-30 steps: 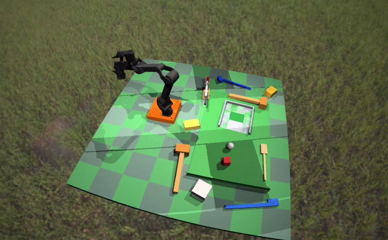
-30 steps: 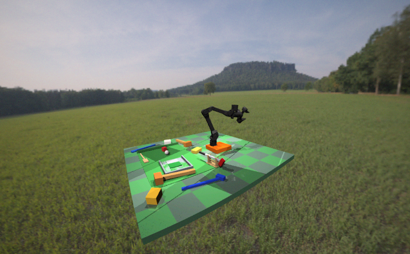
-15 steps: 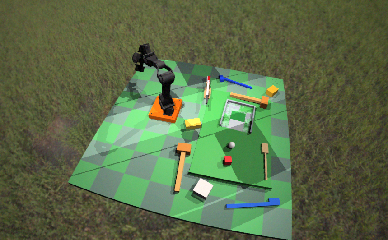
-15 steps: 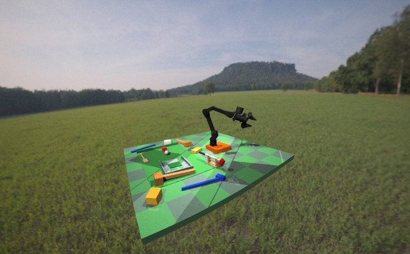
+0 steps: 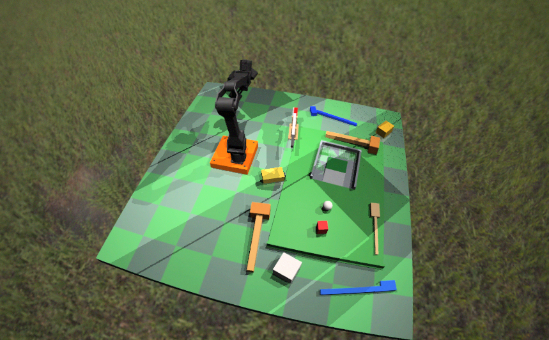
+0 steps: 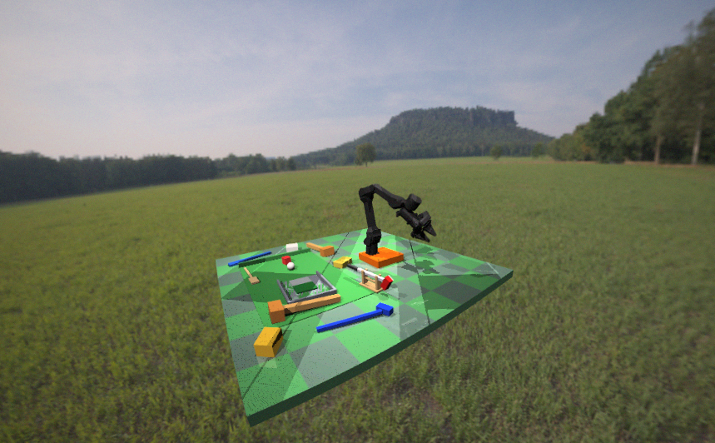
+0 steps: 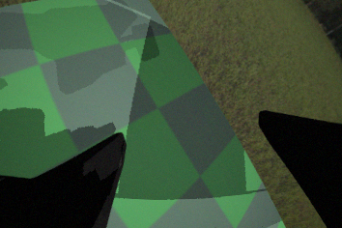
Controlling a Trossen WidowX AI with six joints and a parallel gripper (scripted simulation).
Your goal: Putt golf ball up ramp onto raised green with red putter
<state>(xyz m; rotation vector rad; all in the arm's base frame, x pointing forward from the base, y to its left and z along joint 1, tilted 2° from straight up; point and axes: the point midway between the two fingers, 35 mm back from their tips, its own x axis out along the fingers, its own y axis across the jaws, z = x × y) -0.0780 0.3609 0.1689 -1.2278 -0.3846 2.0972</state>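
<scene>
Now: the red putter 310 mm ahead of my gripper tip, 110 mm to the right of it and 130 mm below it. Also, from my gripper tip: white golf ball (550 mm ahead, 530 mm to the right, 170 mm below); then red cube (540 mm ahead, 640 mm to the right, 170 mm below); then orange-yellow block (820 mm ahead, 50 mm to the left, 170 mm below).
</scene>
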